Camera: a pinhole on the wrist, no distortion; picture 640 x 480 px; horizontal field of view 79.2 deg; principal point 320.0 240.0 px. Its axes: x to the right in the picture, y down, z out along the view. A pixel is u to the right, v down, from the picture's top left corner.
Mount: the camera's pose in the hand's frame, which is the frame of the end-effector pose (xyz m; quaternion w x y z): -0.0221 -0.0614 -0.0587 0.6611 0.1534 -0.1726 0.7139
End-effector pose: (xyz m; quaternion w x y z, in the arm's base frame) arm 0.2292 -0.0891 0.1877 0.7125 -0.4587 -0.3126 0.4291
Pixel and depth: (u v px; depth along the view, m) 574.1 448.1 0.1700
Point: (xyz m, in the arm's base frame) 0.0729 -0.1559 0.2756
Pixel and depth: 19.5 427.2 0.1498
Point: 0.2517 -0.2092 0.4095
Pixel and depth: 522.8 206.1 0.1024
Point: 0.1924 -0.0960 0.2631
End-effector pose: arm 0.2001 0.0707 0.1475 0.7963 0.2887 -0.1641 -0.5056
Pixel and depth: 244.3 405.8 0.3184
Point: -0.1651 0.0682 0.1335
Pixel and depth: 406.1 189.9 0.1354
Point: 0.0873 0.0253 0.1484
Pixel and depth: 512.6 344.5 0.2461
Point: -0.0091 0.0767 0.2746
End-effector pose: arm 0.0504 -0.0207 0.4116 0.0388 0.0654 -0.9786 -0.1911
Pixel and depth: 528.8 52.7 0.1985
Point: -0.0240 -0.0115 0.2386
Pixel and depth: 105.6 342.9 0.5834
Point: 0.2442 -0.4547 -0.1196
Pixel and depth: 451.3 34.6 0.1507
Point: -0.0027 -0.0623 0.2901
